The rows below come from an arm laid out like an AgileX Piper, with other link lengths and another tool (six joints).
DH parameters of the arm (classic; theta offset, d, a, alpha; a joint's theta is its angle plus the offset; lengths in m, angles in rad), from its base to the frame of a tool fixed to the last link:
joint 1: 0 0.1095 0 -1.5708
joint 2: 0.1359 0 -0.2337 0
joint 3: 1.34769 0 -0.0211 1.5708
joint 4: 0 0.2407 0 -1.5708
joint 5: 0 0 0 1.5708
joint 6: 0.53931 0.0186 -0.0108 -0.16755
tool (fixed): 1.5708 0.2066 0 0
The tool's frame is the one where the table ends.
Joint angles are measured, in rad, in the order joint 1, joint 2, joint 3, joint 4, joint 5, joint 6. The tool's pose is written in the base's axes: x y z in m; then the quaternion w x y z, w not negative. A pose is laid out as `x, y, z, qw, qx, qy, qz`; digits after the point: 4 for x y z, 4 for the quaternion.
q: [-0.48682, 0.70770, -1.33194, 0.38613, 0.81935, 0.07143]
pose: 0.2336, -0.0396, 0.4760, 0.2751, 0.6567, 0.1912, 0.6757
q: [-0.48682, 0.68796, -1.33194, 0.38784, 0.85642, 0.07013]
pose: 0.2282, -0.0338, 0.4725, 0.2700, 0.6610, 0.1978, 0.6715
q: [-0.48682, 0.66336, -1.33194, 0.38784, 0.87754, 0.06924]
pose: 0.2208, -0.0283, 0.4732, 0.2708, 0.6588, 0.2023, 0.6721
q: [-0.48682, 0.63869, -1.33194, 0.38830, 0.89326, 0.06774]
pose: 0.2132, -0.0231, 0.4748, 0.2731, 0.6547, 0.2061, 0.6741
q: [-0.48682, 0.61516, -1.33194, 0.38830, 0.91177, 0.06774]
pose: 0.2060, -0.0181, 0.4754, 0.2742, 0.6520, 0.2097, 0.6750
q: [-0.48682, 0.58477, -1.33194, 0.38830, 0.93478, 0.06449]
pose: 0.1968, -0.0115, 0.4760, 0.2768, 0.6481, 0.2155, 0.6760
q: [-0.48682, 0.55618, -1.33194, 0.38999, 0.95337, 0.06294]
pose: 0.1880, -0.0053, 0.4770, 0.2791, 0.6433, 0.2200, 0.6782
